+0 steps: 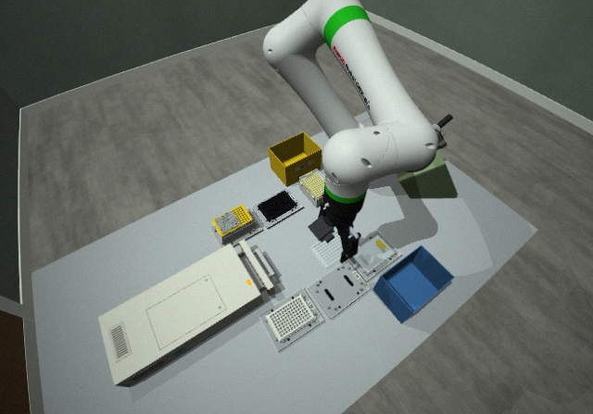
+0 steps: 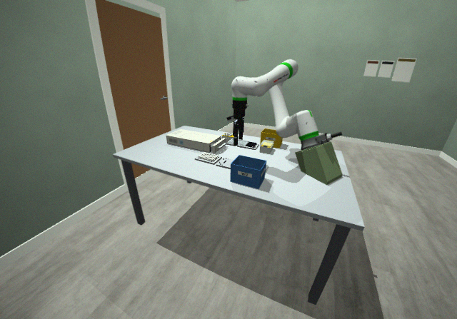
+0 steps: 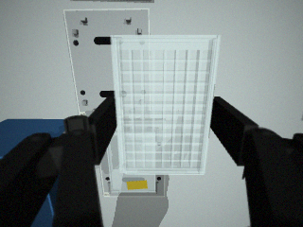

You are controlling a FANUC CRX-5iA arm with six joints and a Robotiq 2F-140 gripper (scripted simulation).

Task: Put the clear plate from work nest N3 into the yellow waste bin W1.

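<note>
Now: the yellow waste bin 100 mm behind my hand, 460 mm to the right of it and 130 mm below it. Round my hand: white plate: 200 mm ahead, 90 mm to the left, 150 mm below; then slotted nest N3: 20 mm ahead, 80 mm to the left, 160 mm below; then clear plate: 20 mm below.
</note>
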